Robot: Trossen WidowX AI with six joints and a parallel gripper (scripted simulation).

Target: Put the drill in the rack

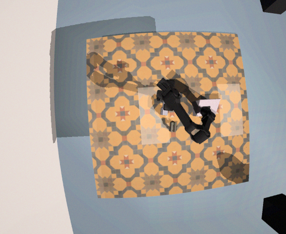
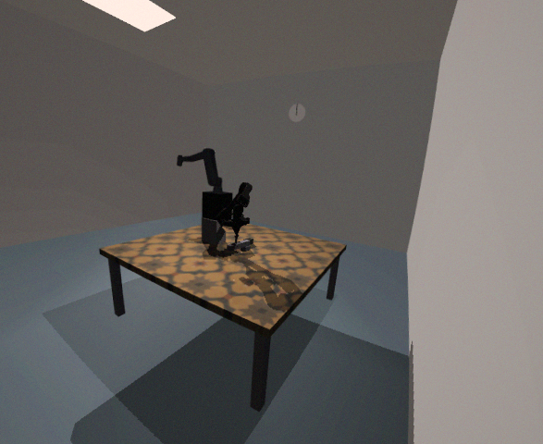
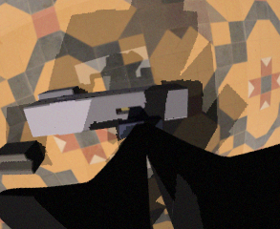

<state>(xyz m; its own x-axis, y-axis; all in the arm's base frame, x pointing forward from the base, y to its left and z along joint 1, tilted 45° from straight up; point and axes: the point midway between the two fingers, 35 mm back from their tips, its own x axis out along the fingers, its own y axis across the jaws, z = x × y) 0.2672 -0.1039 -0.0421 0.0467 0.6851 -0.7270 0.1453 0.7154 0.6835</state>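
The dark key lies 3 cm below my gripper tip. The rest, counted from my gripper tip: pale grey fixture: 9 cm below, 4 cm to the left; drill: 8 cm below, 5 cm to the left; dark rack: 21 cm to the left, 11 cm below, 5 cm behind.
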